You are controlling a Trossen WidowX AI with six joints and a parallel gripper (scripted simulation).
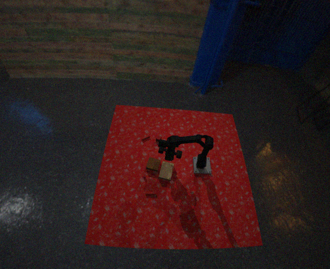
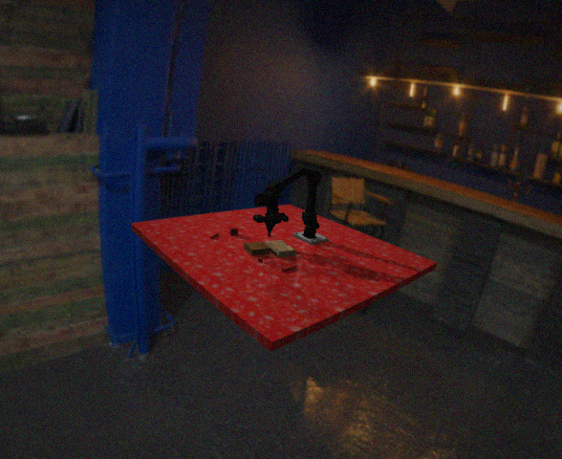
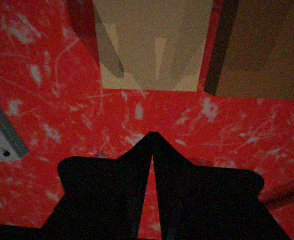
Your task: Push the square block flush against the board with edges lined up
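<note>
Right now the tan board is 110 mm to the left of my gripper tip and 40 mm below it. Also, from my gripper tip: brown square block: 120 mm ahead, 80 mm to the left, 40 mm below.
</note>
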